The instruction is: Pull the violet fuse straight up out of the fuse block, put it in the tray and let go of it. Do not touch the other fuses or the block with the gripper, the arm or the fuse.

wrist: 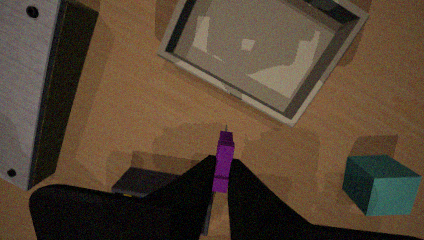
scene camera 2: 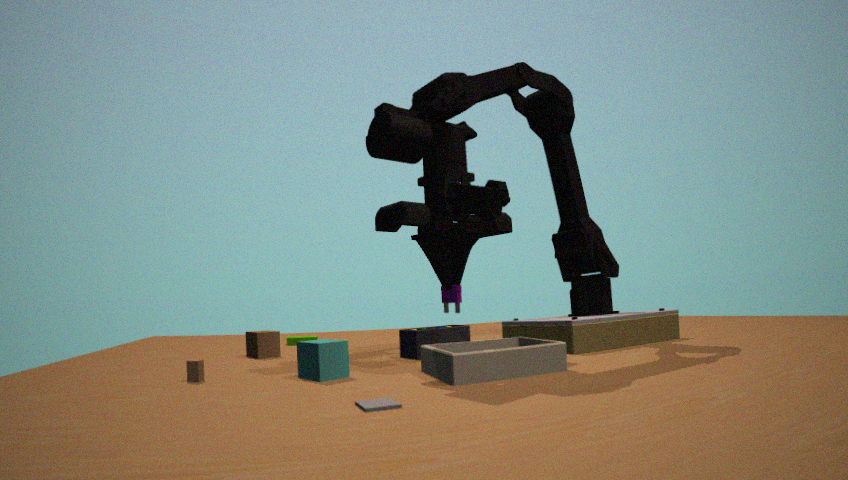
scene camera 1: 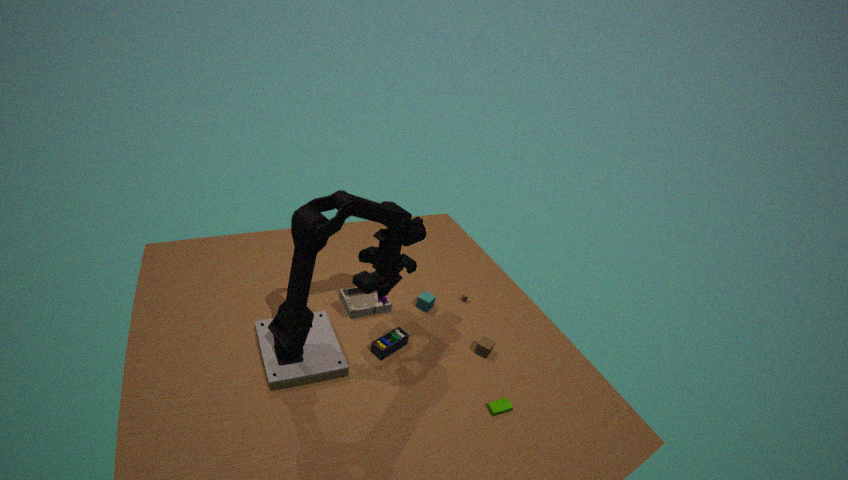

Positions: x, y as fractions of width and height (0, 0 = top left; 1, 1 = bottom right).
My gripper (scene camera 2: 0.53, 0.60) carries a violet fuse (wrist: 0.53, 0.62). Further things: a brown cube (scene camera 2: 0.31, 0.72), a teal cube (scene camera 2: 0.38, 0.75) and a tray (scene camera 2: 0.54, 0.76).
The teal cube shows as well in the wrist view (wrist: 0.90, 0.77). My gripper also shows in the wrist view (wrist: 0.52, 0.69) and in scene camera 1 (scene camera 1: 0.45, 0.62). The tray shows as well in the wrist view (wrist: 0.65, 0.26) and in scene camera 1 (scene camera 1: 0.42, 0.63). The wrist view misses the brown cube: it is out of frame.
